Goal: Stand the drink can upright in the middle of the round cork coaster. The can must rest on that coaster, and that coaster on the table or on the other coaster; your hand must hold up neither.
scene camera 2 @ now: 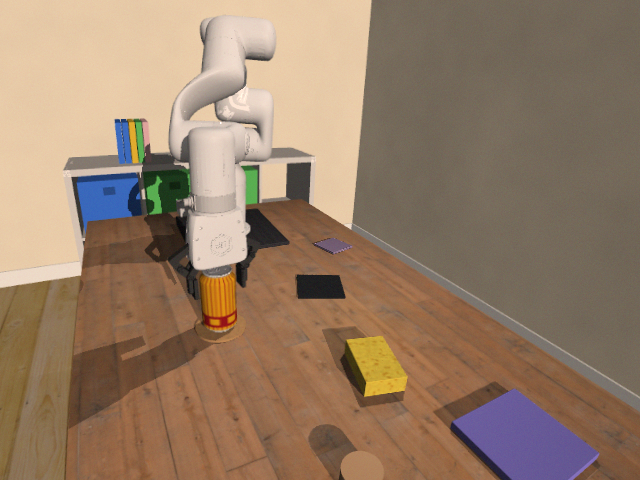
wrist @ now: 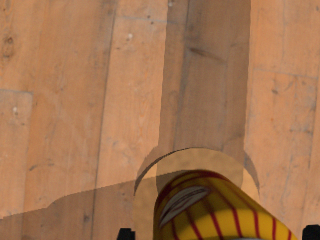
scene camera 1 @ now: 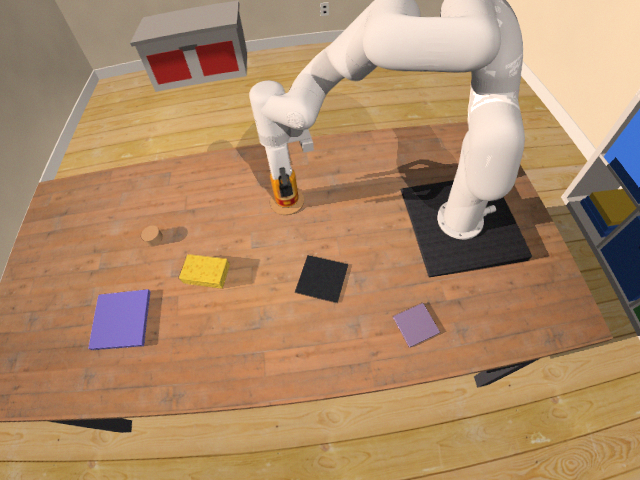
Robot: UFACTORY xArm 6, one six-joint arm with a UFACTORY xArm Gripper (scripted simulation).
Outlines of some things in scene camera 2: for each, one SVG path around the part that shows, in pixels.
My gripper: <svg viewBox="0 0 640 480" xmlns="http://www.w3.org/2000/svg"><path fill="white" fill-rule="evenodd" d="M239 206L228 212L213 214L201 213L193 209L188 210L186 244L168 258L168 262L180 275L186 278L188 293L192 294L195 300L199 298L198 280L195 277L199 270L236 263L236 281L241 287L246 287L248 279L247 268L255 258L261 244L257 240L246 236L243 215ZM185 256L187 256L187 259L189 260L186 267L179 263Z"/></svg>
A drink can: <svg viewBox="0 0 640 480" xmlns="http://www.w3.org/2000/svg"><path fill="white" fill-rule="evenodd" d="M230 265L204 270L199 277L203 325L213 332L225 332L237 323L236 277Z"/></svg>
